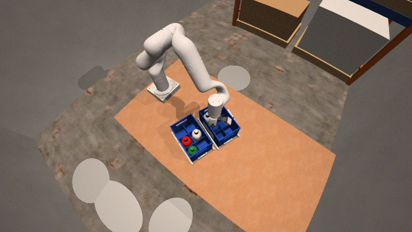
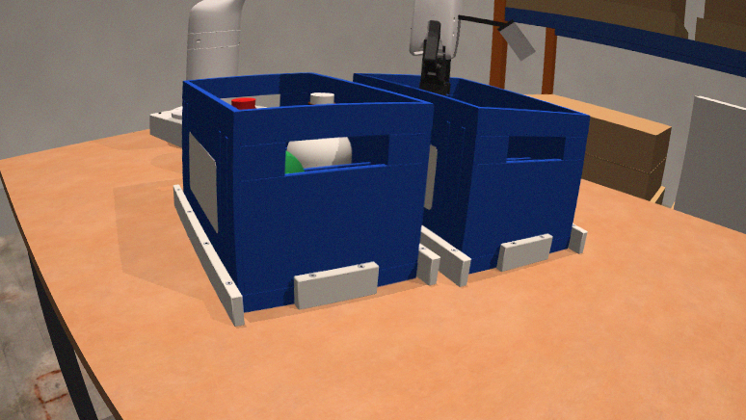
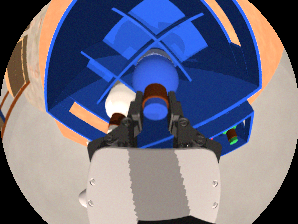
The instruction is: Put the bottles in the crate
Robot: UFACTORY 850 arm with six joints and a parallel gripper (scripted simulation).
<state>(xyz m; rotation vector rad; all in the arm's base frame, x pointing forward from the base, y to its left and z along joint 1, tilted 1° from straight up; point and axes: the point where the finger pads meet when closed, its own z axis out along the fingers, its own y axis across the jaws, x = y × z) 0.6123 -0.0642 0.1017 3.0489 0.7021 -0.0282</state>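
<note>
My hand is 7 cm above the blue-label bottle. Also, from my hand: white-label bottle 12 cm to the right, 7 cm below, 6 cm behind; then pick list 18 cm to the left, 16 cm below, 6 cm ahead; then red bottle 21 cm to the right, 9 cm behind, 7 cm below.
</note>
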